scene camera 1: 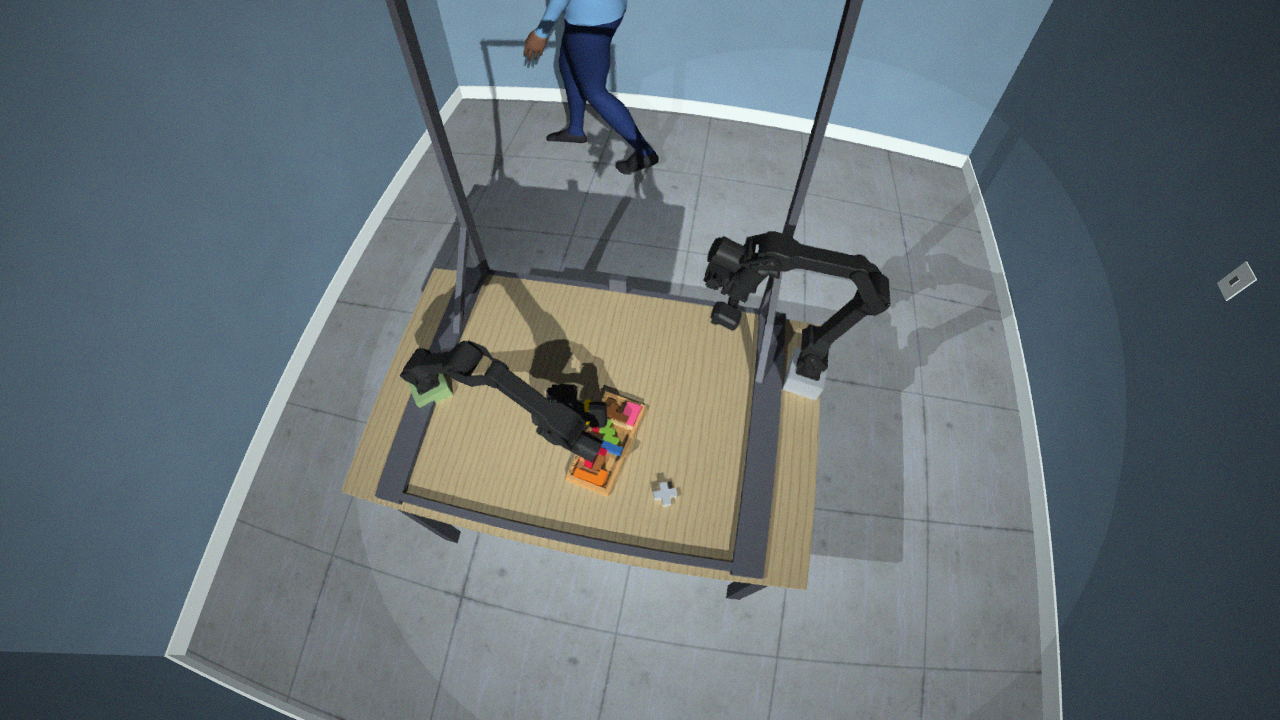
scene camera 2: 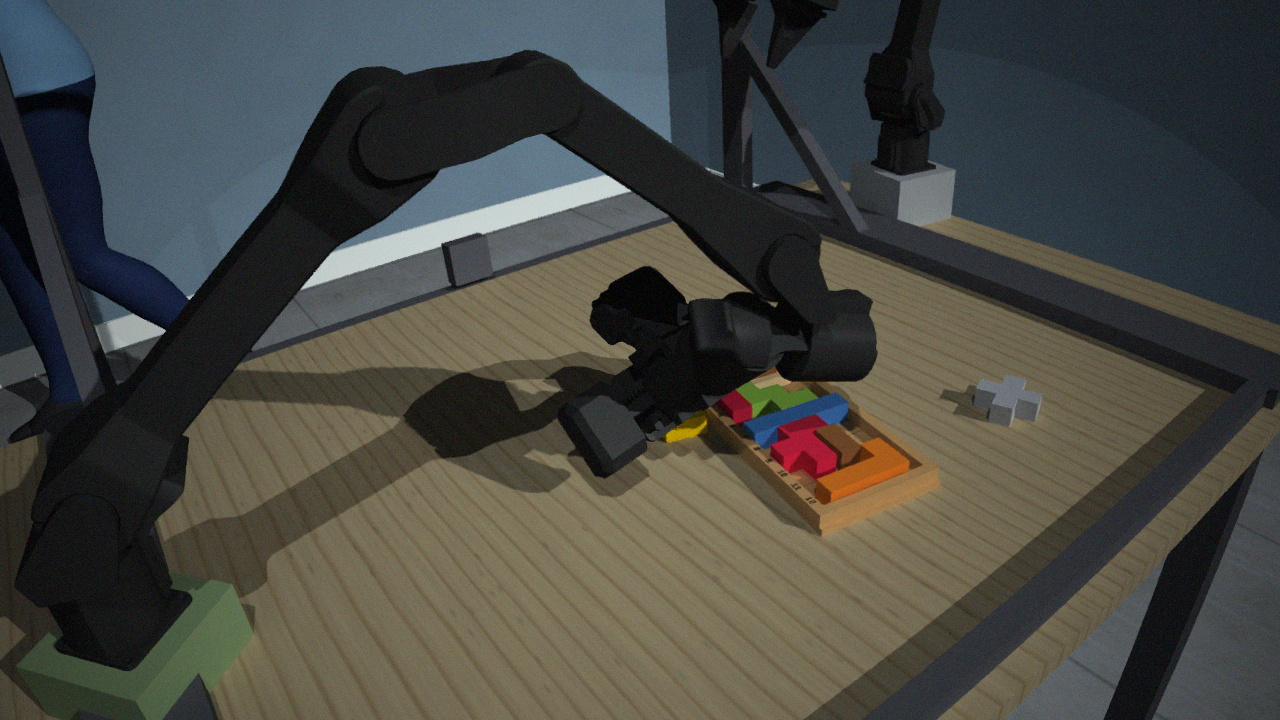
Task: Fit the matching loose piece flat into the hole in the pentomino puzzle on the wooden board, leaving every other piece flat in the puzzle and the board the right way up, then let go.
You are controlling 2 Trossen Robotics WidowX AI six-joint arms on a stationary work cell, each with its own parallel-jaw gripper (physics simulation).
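Places are measured from the left arm's base along level axes (x right, y back, z down), in centimetres.
Where they show: left gripper, fingertip midpoint: (scene camera 2: 746, 62); right gripper, fingertip midpoint: (scene camera 2: 628, 413); left arm's base, origin of the base link: (scene camera 1: 809, 367) (scene camera 2: 903, 166); right arm's base, origin of the base link: (scene camera 1: 426, 381) (scene camera 2: 125, 624).
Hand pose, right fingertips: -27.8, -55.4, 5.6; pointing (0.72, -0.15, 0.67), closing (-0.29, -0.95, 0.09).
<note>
Each offset is from my right fingertips to the top centre of the thing, as dx, dy, dz. "spot": to the spot under its first point.
The wooden board {spot: -20.2, +12.3, +0.8} (scene camera 1: 590, 488) (scene camera 2: 881, 504) lies right way up with coloured pieces in it; its far part is hidden by the right arm in scene camera 2. A yellow piece {-1.4, +3.9, -0.5} (scene camera 2: 686, 429) lies on the table against the board's left side, partly hidden by my right gripper (scene camera 1: 577, 404) (scene camera 2: 660, 431). That gripper is low beside the yellow piece, shut and empty. A grey cross-shaped piece {-15.3, +29.8, -0.5} (scene camera 1: 665, 493) (scene camera 2: 1008, 400) lies flat on the table, right of the board. My left gripper (scene camera 1: 718, 275) (scene camera 2: 760, 22) is open and empty, high above the table's back right. The hole's exact shape cannot be told.
The dark frame bars {spot: -9.9, +52.5, -0.6} (scene camera 1: 760, 501) (scene camera 2: 1100, 300) edge the work area. The right arm's green base block (scene camera 1: 431, 391) (scene camera 2: 214, 626) stands at the left, the left arm's white one {spot: +22.8, +55.2, -4.8} (scene camera 1: 804, 384) (scene camera 2: 921, 197) at the right. A person (scene camera 1: 590, 67) is behind the table.
</note>
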